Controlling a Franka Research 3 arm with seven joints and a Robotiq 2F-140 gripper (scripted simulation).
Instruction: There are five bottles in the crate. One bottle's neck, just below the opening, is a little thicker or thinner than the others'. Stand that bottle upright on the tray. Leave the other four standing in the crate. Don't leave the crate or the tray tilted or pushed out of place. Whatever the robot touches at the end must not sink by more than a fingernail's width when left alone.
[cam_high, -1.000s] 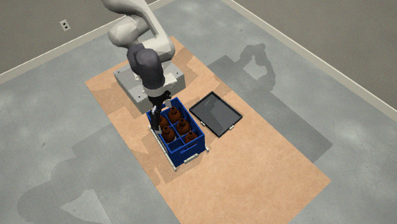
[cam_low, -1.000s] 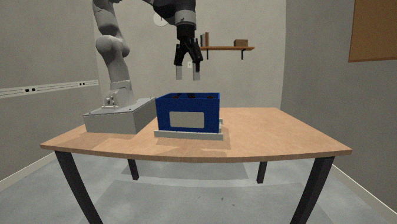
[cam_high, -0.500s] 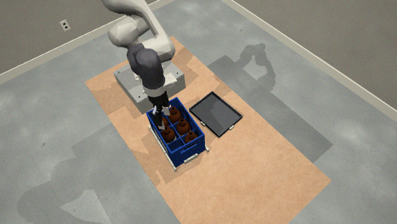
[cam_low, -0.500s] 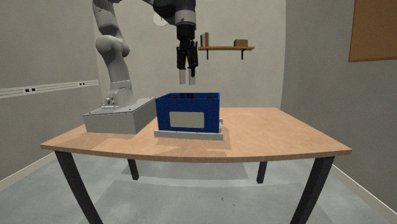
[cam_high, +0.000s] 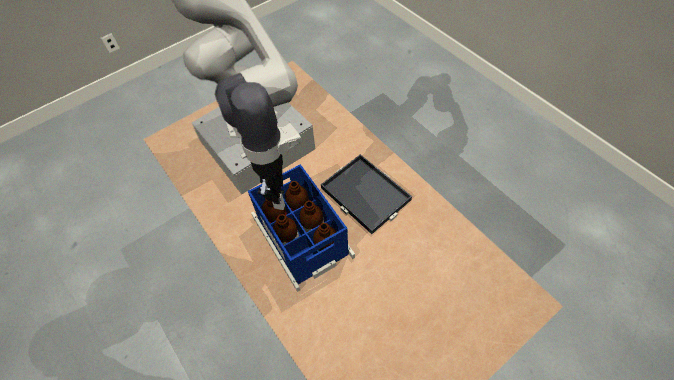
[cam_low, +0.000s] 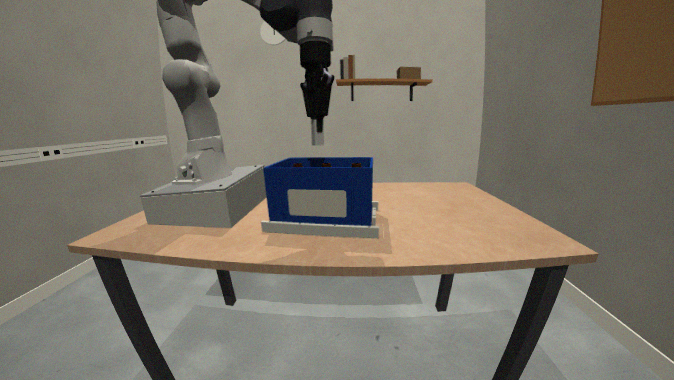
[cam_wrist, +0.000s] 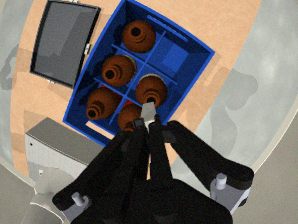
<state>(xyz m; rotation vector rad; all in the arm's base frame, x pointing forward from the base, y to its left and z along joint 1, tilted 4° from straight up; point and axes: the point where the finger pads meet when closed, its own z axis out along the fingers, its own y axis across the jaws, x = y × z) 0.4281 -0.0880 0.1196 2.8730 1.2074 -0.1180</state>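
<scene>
Right now the blue crate is 40 mm to the left of my hand and 170 mm below it. From my hand the other things lie so: bottle: 90 mm behind, 170 mm below; dark grey tray: 30 mm behind, 310 mm to the left, 250 mm below.
</scene>
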